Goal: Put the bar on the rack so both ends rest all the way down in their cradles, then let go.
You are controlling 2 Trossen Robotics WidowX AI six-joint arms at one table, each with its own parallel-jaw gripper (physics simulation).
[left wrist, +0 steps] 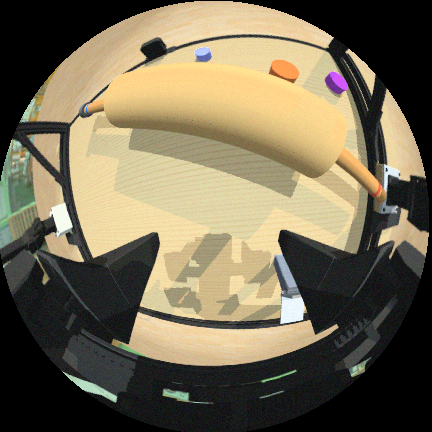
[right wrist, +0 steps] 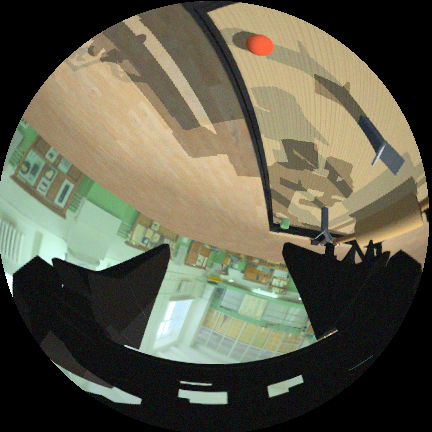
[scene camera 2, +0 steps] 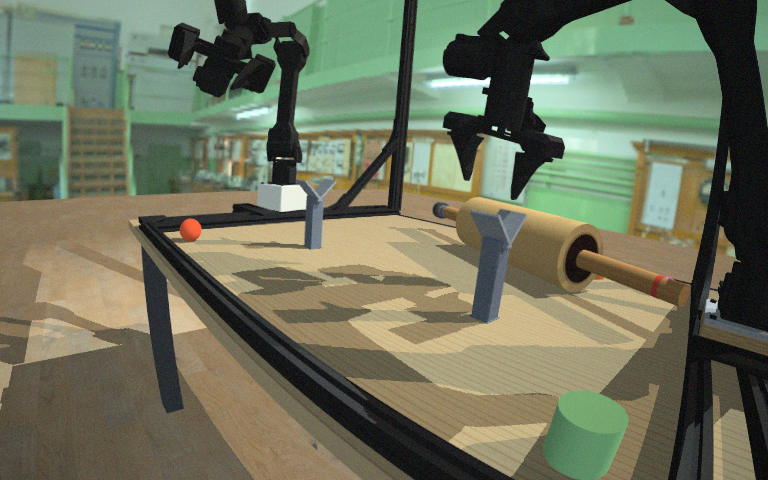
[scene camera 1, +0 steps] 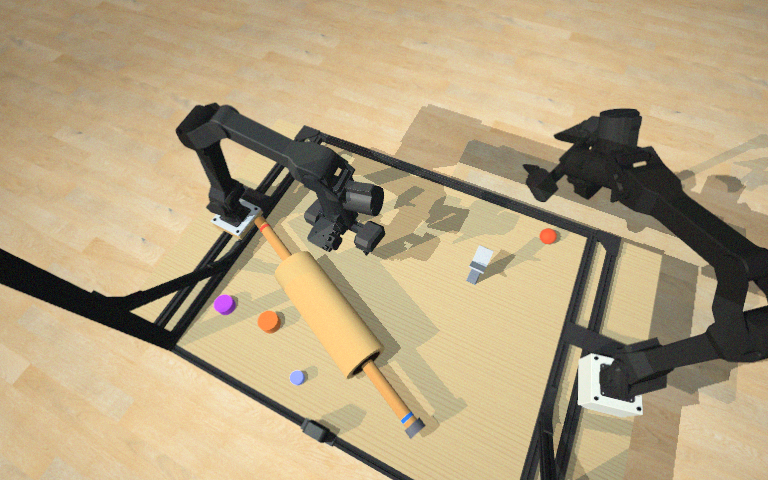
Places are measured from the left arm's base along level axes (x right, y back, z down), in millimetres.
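Where they show: left gripper, fingertip midpoint: [left wrist: 219,237] [right wrist: 362,240] [scene camera 2: 489,189] [scene camera 1: 351,246]; right gripper, fingertip midpoint: [right wrist: 227,249] [scene camera 2: 205,76] [scene camera 1: 539,151]; left arm's base, link origin: [left wrist: 392,190] [right wrist: 329,244] [scene camera 2: 748,319] [scene camera 1: 235,214]; right arm's base, link origin: [left wrist: 53,223] [scene camera 2: 283,184] [scene camera 1: 616,382].
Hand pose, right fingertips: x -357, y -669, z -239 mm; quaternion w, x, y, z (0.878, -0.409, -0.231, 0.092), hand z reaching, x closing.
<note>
Things, the pixels of their top centre, and the offset from my right fingertips.
- purple disc, top centre: [left wrist: 338,79] [scene camera 1: 222,303] dy +543, dx +574, dz +259 mm
- orange disc, top centre: [left wrist: 284,68] [scene camera 1: 267,320] dy +413, dx +557, dz +253 mm
- small blue disc, top centre: [left wrist: 201,50] [scene camera 1: 296,377] dy +278, dx +632, dz +264 mm
- red ball, top centre: [right wrist: 257,43] [scene camera 2: 190,218] [scene camera 1: 550,232] dy -116, dx +13, dz +242 mm
- green cylinder, top centre: [scene camera 2: 593,410] [right wrist: 284,226] dy +564, dx +56, dz +248 mm
The bar [scene camera 1: 328,314] [scene camera 2: 526,240] [left wrist: 225,107] [right wrist: 392,217], a thick tan roller with thin ends banded red and blue, lies on the table beside the rack. The rack is two separate grey Y-topped posts: one post [scene camera 1: 473,273] [scene camera 2: 313,226] [right wrist: 370,132] and another post [scene camera 2: 489,277] [left wrist: 286,274] [right wrist: 325,220], which the left arm hides in scene camera 1. Both cradles are empty. My left gripper [scene camera 1: 346,243] [scene camera 2: 491,187] [left wrist: 219,237] is open, pointing down above the table between bar and rack. My right gripper [scene camera 1: 548,161] [scene camera 2: 212,73] [right wrist: 228,249] is open, raised away from the bar.
A purple disc [scene camera 1: 224,304] [left wrist: 336,82], an orange disc [scene camera 1: 268,321] [left wrist: 284,71] and a small blue disc [scene camera 1: 296,377] [left wrist: 203,54] lie beyond the bar. A red ball [scene camera 1: 547,236] [scene camera 2: 190,229] and a green cylinder [scene camera 2: 586,434] stand near the black frame [scene camera 1: 453,182].
</note>
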